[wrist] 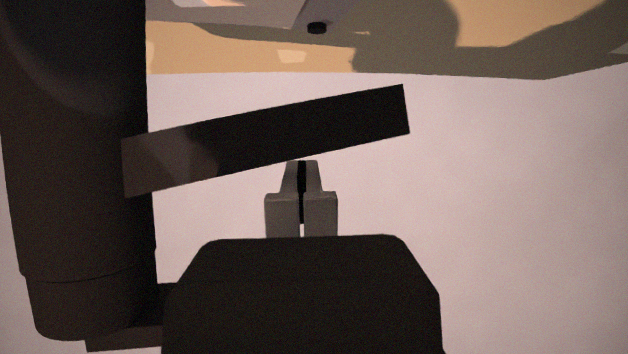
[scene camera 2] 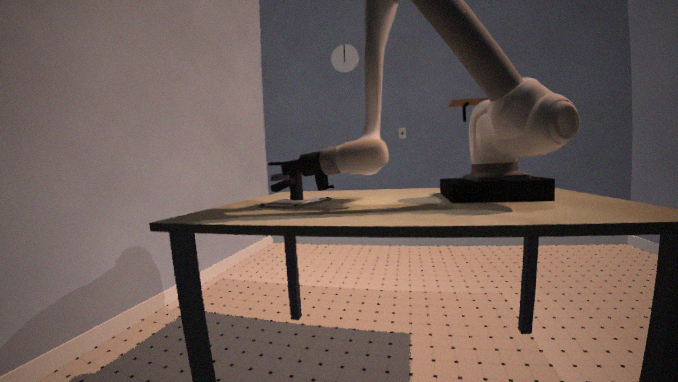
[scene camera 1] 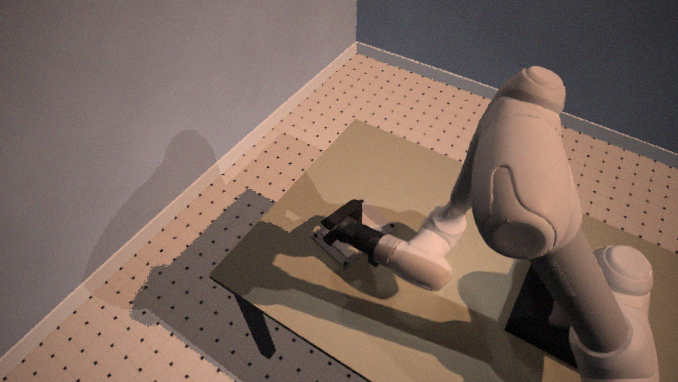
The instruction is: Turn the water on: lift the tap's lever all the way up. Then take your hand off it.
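Pixels of known places: gripper, fingertip midpoint: (wrist: 302, 179) (scene camera 2: 271, 178); arm's base at its link origin: (scene camera 2: 494, 178).
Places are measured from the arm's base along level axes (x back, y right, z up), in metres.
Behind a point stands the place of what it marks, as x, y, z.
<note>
The tap's dark column (scene camera 2: 296, 188) {-0.717, -0.032, -0.006} (wrist: 75, 175) {-0.707, -0.025, 0.025} stands on a flat base plate (scene camera 2: 270, 204) {-0.797, -0.097, -0.055} (wrist: 225, 15). The wrist view is upside down. The lever (scene camera 1: 343, 214) {-0.738, -0.064, 0.091} (scene camera 2: 275, 163) {-0.756, -0.128, 0.088} (wrist: 125, 338) {-0.715, -0.029, 0.087} is on top of the column and looks about level in scene camera 2. The spout (scene camera 2: 281, 185) {-0.747, -0.108, 0.012} (wrist: 300, 127) {-0.740, -0.090, 0.010} juts out lower down. My gripper (scene camera 2: 277, 177) {-0.791, -0.083, 0.038} (wrist: 302, 179) {-0.791, -0.083, 0.038} is shut and empty. Its fingertips are beside the column, above the spout and below the lever, with a gap under the lever in scene camera 2. The gripper body hides part of the lever in the wrist view.
The tap is near one end of the table (scene camera 1: 395, 155) {-0.740, 0.392, -0.065} (scene camera 2: 380, 220) {-0.415, -0.369, -0.065}. A wall (scene camera 1: 150, 75) (scene camera 2: 125, 100) rises past that end. The arm's black base block (scene camera 2: 497, 190) {-0.047, -0.139, -0.028} stands on the table at the right. A wall clock (scene camera 2: 345, 58) hangs behind.
</note>
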